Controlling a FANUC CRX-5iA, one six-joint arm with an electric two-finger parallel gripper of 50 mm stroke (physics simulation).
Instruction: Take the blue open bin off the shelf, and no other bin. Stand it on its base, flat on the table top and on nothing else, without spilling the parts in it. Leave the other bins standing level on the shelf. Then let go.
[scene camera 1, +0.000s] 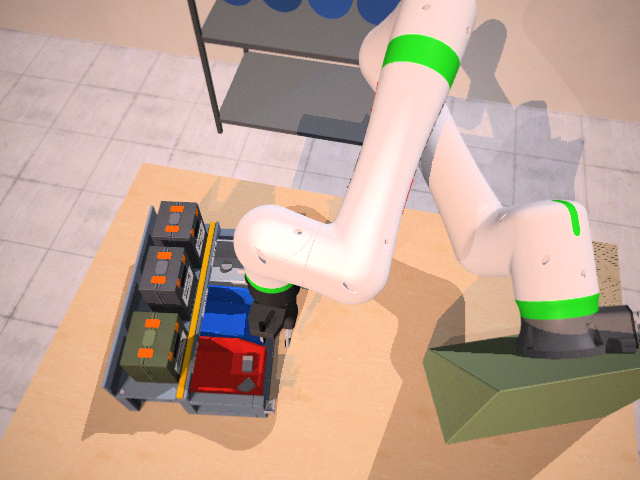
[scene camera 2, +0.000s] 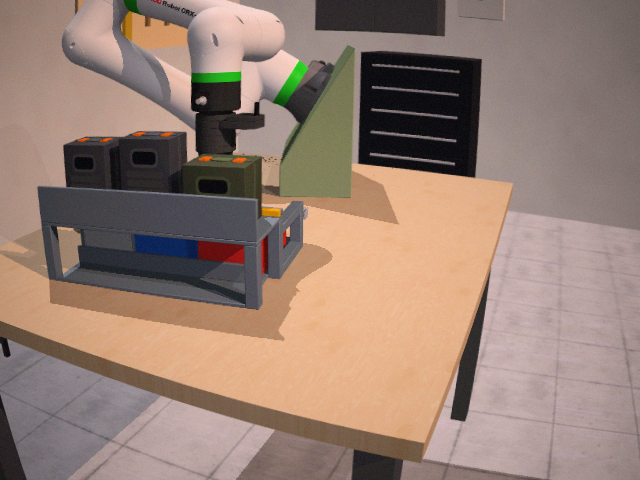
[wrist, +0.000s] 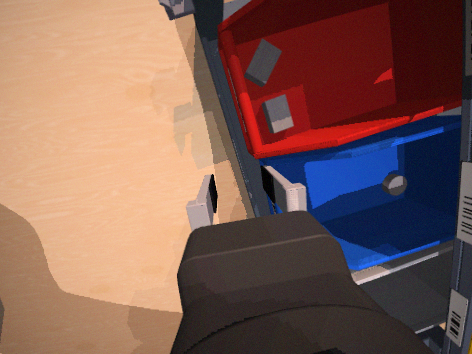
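Seen in the pictures: gripper, between the fingertips: (scene camera 1: 276, 340) (wrist: 238, 181); arm's base, origin of its link: (scene camera 1: 563, 347) (scene camera 2: 315, 99).
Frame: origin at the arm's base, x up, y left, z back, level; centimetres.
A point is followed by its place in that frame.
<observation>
The blue open bin (scene camera 1: 225, 321) @[z -62.1, x -20.0, y -6.4 cm] (scene camera 2: 165, 246) @[z -70.1, x -15.9, y -5.0 cm] (wrist: 327, 185) @[z -60.2, x -20.0, y -6.4 cm] is on the grey shelf (scene camera 1: 227, 408) @[z -57.9, x -19.3, y 11.6 cm] (scene camera 2: 147, 214) @[z -78.1, x -8.0, y -3.1 cm] (wrist: 231, 131) @[z -50.9, x -19.2, y 2.0 cm], between the red bin (scene camera 1: 214, 364) @[z -62.4, x -20.0, y 3.1 cm] (scene camera 2: 222, 251) @[z -68.9, x -16.0, y 4.7 cm] (wrist: 340, 55) @[z -63.0, x -20.0, y 6.5 cm] and the grey bin (scene camera 1: 230, 253) @[z -63.9, x -18.0, y -22.0 cm] (scene camera 2: 107, 241) @[z -70.1, x -16.4, y -16.9 cm] (wrist: 415, 282) @[z -69.3, x -17.3, y -21.6 cm]. A round grey part (wrist: 395, 184) @[z -67.7, x -19.0, y -8.0 cm] lies in it. My gripper (scene camera 1: 275, 341) @[z -50.4, x -17.3, y -2.4 cm] (wrist: 238, 181) @[z -50.4, x -17.3, y -2.4 cm] is open and empty at the blue bin's front end. In the wrist view one finger overlaps the bin's front edge, the other is over the table side. The finger height is unclear. The fingers are hidden in scene camera 2.
Two dark cases (scene camera 1: 161, 276) @[z -69.8, x 2.5, y -4.5 cm] (scene camera 2: 152, 162) @[z -73.4, x -1.3, y -4.6 cm] and a green case (scene camera 1: 149, 346) @[z -69.6, x -1.1, y 7.1 cm] (scene camera 2: 222, 178) @[z -74.0, x -2.9, y 7.4 cm] stand on the shelf's upper level behind the yellow bar (scene camera 1: 196, 315) @[z -65.5, x -9.7, y -2.9 cm]. Two grey blocks (wrist: 263, 62) @[z -54.9, x -18.5, y 7.0 cm] (wrist: 277, 114) @[z -55.3, x -18.5, y 2.5 cm] lie in the red bin. The green robot pedestal (scene camera 1: 537, 397) @[z -7.8, x 6.7, y 11.1 cm] (scene camera 2: 323, 160) @[z -17.5, x -12.1, y 7.0 cm] stands on the table (scene camera 1: 330, 428) @[z -37.7, x -20.9, y 12.8 cm] (scene camera 2: 361, 310) @[z -72.7, x -20.9, y 27.7 cm].
</observation>
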